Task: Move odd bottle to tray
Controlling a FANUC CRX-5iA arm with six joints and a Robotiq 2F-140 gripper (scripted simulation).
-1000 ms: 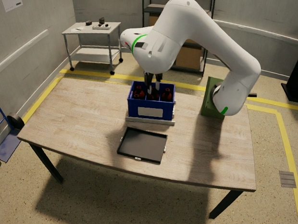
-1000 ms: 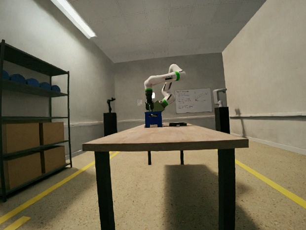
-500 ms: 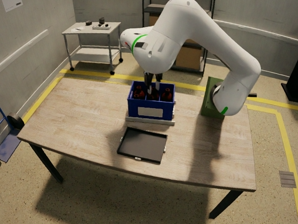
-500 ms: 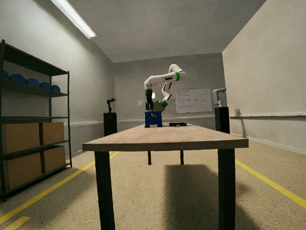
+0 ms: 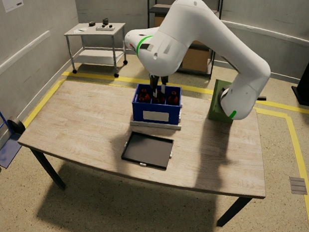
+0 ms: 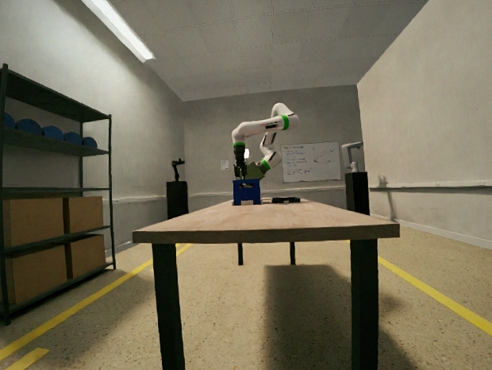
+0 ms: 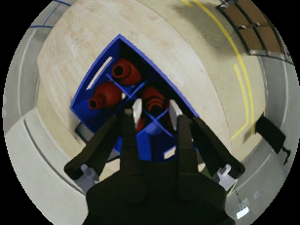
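Now: the bottle 80 mm below my hand. From my hand the other things lie so: dark tray (320 mm to the left, 160 mm below); then blue crate (40 mm to the left, 90 mm below).
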